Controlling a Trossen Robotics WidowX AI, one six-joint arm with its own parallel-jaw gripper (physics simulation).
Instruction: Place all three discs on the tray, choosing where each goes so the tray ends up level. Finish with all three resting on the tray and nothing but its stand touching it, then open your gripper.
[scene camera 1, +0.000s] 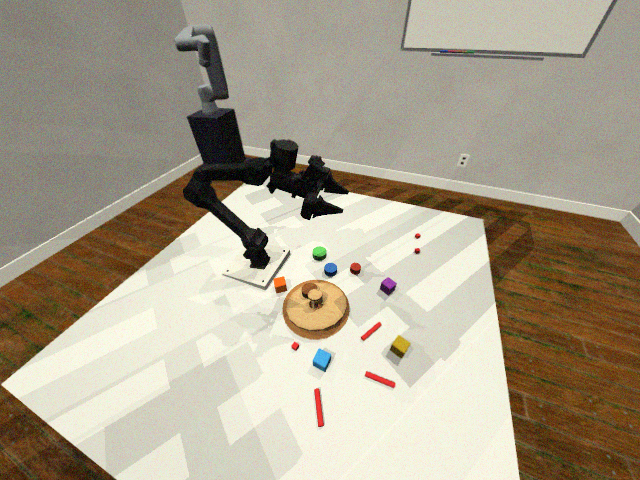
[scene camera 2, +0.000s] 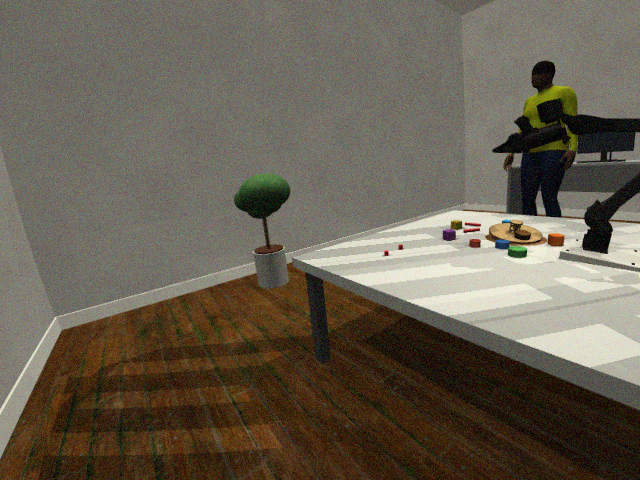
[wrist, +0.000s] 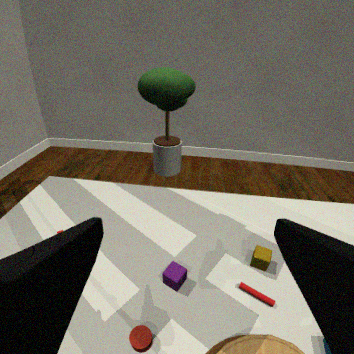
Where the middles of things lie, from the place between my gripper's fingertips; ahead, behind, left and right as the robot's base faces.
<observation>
The central stand (scene camera 1: 313, 335) is 320 mm below my hand, 130 mm to the right of it and 60 mm behind it.
</observation>
